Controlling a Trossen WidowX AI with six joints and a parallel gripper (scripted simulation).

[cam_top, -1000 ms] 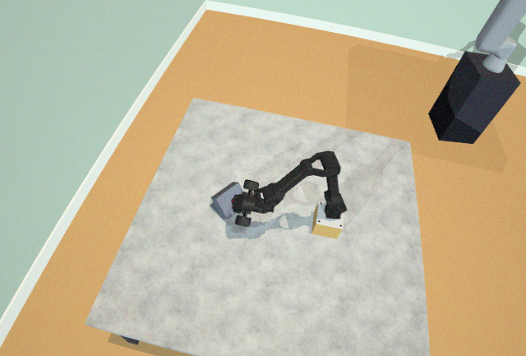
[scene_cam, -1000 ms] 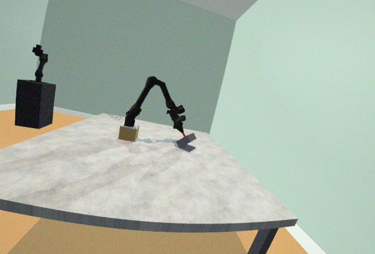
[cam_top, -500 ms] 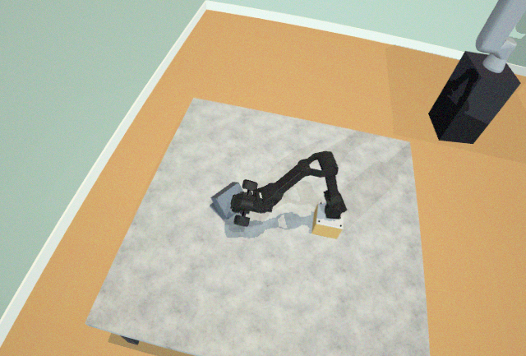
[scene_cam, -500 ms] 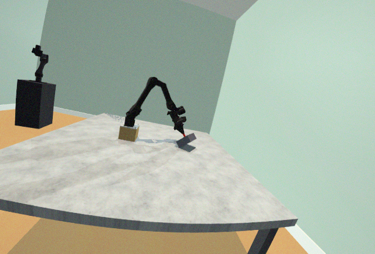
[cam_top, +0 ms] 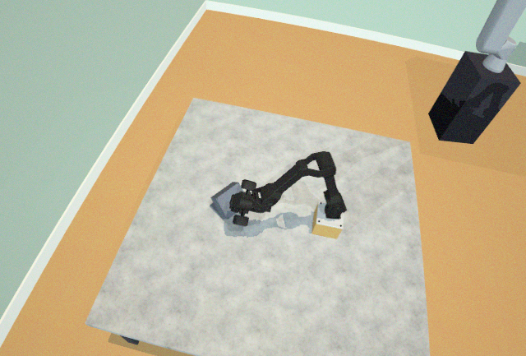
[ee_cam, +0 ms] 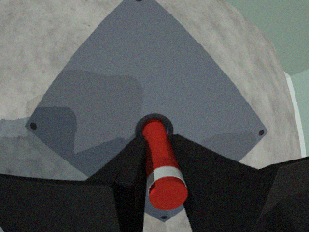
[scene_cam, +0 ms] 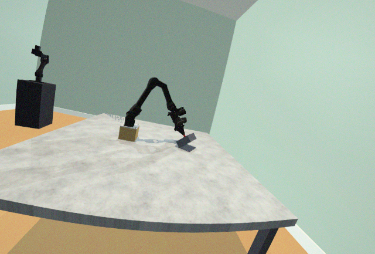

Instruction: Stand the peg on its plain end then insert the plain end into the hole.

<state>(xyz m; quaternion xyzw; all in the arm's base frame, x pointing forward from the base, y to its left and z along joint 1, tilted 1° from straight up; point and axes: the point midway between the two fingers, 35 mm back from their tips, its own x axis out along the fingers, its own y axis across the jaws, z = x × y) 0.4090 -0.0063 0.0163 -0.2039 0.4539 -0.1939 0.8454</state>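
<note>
Right now my gripper tip is 10 mm past the red peg, 10 mm to the right of it and 10 mm below it. From my gripper tip the other things lie so: grey sloped panel: 20 mm ahead, 20 mm to the right, 30 mm below.
</note>
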